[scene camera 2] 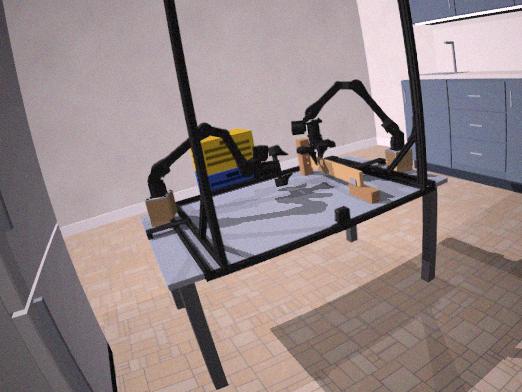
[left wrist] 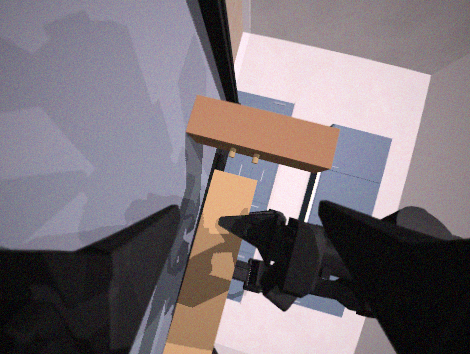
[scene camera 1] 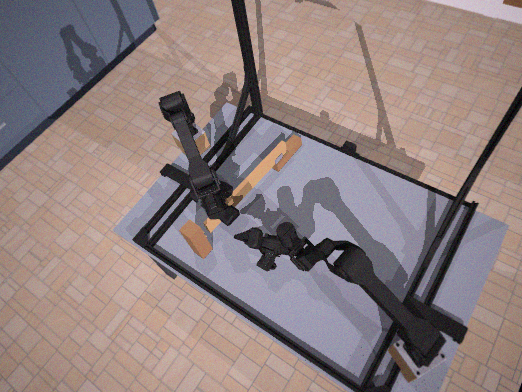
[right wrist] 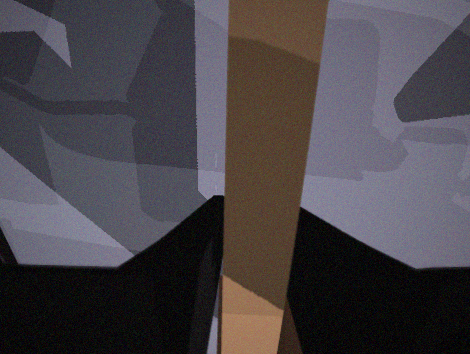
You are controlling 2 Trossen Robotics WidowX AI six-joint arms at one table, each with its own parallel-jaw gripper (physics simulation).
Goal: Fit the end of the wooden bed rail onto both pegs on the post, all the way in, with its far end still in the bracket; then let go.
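Frame: origin at the left arm's base, x ahead, y left, z up, level; millimetres.
Seen in the pictures: left gripper, fingertip midpoint: point(scene camera 2: 290, 163) point(left wrist: 249, 209) point(scene camera 1: 239, 239); right gripper, fingertip midpoint: point(scene camera 2: 318, 164) point(left wrist: 220, 219) point(right wrist: 247, 207); left arm's base, link origin: point(scene camera 2: 158, 195) point(scene camera 1: 420, 350); right arm's base, link origin: point(scene camera 2: 398, 148).
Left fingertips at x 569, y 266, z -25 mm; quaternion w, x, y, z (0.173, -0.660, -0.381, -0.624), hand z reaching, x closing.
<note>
Pixels of each thing's top centre, then the offset from my left fingertips to it. "*": a spot on its surface instead.
- wooden rail, top centre: point(left wrist: 214, 342) point(scene camera 1: 246, 180) point(scene camera 2: 333, 162) dx +191, dy -129, dz +9 mm
- bracket, surface spot: point(scene camera 2: 364, 193) * dx +266, dy -378, dz -66 mm
- small black block, surface spot: point(scene camera 2: 342, 214) point(scene camera 1: 352, 145) * dx +143, dy -570, dz -56 mm
The wooden rail point(scene camera 1: 260, 169) point(scene camera 2: 342, 171) point(left wrist: 197, 322) point(right wrist: 270, 125) runs from the bracket point(scene camera 1: 291, 155) point(scene camera 2: 364, 193) toward the post point(scene camera 1: 196, 240) point(scene camera 2: 304, 167) point(left wrist: 262, 132). Its far end sits in the bracket. In the left wrist view two pegs point(left wrist: 232, 153) point(left wrist: 255, 158) stick out of the post, with a small gap between them and the rail's near end. My right gripper point(scene camera 2: 318, 157) point(right wrist: 247, 207) is shut on the rail near that end. My left gripper point(scene camera 1: 248, 251) point(scene camera 2: 284, 165) is open and empty, beside the post and rail end, apart from both.
A black frame point(scene camera 1: 220, 293) point(scene camera 2: 280, 252) edges the table, with tall uprights at its sides. A small black block point(scene camera 1: 349, 148) point(scene camera 2: 342, 214) sits on one long edge. A yellow and blue box point(scene camera 2: 227, 150) stands behind the table in scene camera 2.
</note>
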